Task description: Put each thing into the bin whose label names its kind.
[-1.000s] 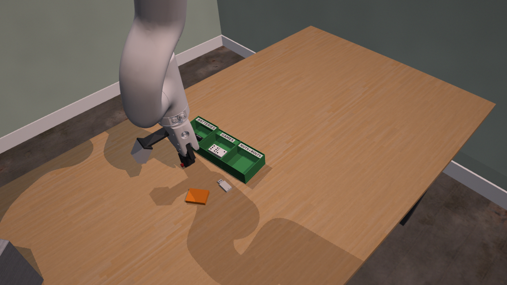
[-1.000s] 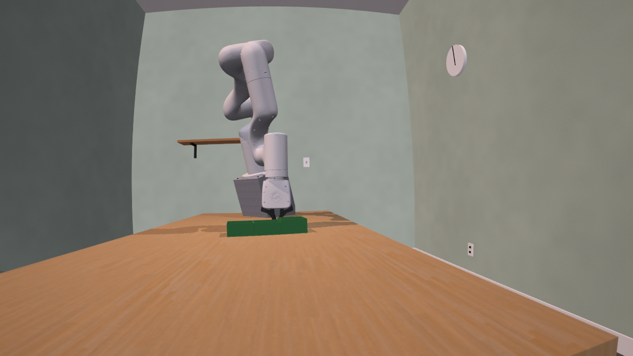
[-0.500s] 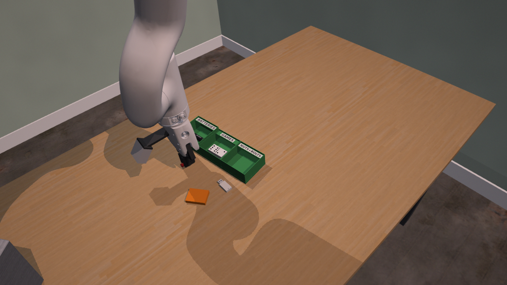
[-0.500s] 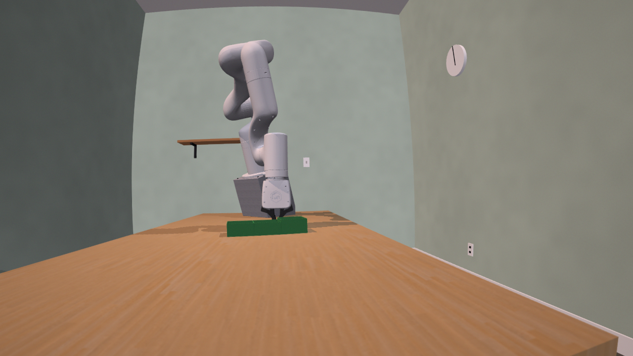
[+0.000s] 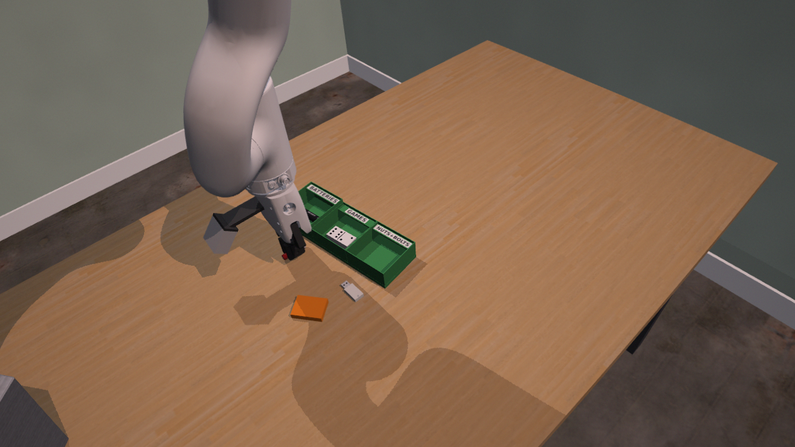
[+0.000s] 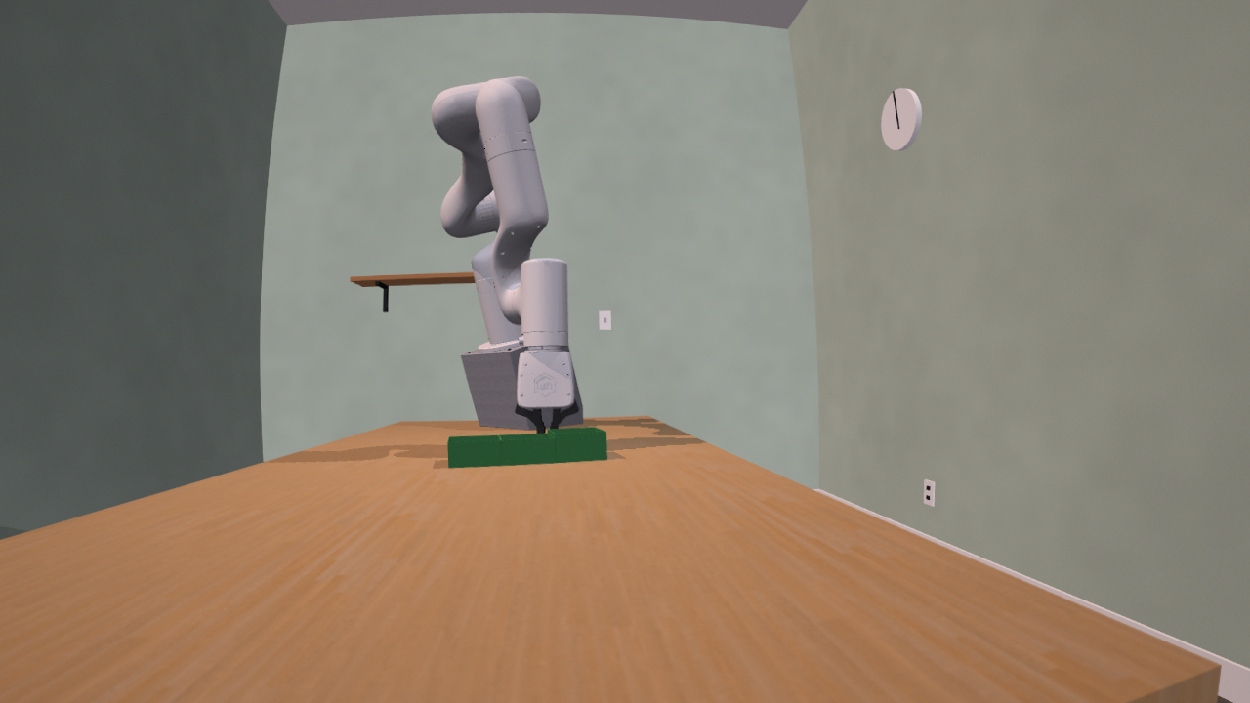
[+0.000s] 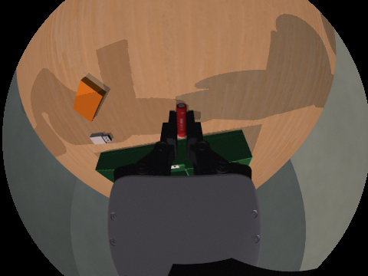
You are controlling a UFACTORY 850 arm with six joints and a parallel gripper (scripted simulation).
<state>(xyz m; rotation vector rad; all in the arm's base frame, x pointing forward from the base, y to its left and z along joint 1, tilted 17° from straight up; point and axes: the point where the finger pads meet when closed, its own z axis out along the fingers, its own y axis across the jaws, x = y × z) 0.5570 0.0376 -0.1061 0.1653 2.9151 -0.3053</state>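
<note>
My gripper is now 7 cm short of the black battery, 4 cm to the right of it and 1 cm above it. From my hand the other things lie so: orange flat block 5 cm behind, 11 cm to the right, 2 cm below; then red battery 2 cm below; then green bin row 9 cm ahead, 4 cm to the right, 1 cm below.
</note>
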